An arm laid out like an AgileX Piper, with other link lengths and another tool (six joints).
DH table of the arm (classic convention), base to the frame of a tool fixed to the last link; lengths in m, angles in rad. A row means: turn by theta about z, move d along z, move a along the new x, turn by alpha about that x. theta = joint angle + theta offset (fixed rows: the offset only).
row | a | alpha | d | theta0
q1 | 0 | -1.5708 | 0.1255 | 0
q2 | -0.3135 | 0 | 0 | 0.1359
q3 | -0.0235 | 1.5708 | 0 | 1.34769
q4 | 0 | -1.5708 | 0.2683 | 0
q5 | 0 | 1.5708 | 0 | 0
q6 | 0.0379 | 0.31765 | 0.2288 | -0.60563
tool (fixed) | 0 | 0 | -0.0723 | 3.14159
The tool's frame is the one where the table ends.
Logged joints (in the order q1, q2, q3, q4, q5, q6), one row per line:
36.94 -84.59 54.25 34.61 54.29 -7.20
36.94 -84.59 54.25 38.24 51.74 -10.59
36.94 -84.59 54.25 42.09 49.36 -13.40
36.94 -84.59 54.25 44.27 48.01 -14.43
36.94 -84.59 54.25 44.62 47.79 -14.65
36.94 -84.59 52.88 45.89 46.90 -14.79
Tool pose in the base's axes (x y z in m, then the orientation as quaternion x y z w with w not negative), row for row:
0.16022 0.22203 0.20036 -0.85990 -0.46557 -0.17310 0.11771
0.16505 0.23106 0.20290 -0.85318 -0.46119 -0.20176 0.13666
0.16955 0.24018 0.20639 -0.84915 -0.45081 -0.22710 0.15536
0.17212 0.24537 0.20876 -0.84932 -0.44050 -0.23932 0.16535
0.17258 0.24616 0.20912 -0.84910 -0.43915 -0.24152 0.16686
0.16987 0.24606 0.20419 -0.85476 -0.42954 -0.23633 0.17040
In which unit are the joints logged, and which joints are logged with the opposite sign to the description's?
The joints are logged in degrees. Opposite sign: q2, q3.
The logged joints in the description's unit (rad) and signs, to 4 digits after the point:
0.6447 1.4764 -0.9468 0.6041 0.9475 -0.1257
0.6447 1.4764 -0.9468 0.6674 0.9030 -0.1848
0.6447 1.4764 -0.9468 0.7346 0.8615 -0.2339
0.6447 1.4764 -0.9468 0.7727 0.8379 -0.2519
0.6447 1.4764 -0.9468 0.7788 0.8341 -0.2557
0.6447 1.4764 -0.9229 0.8009 0.8186 -0.2581

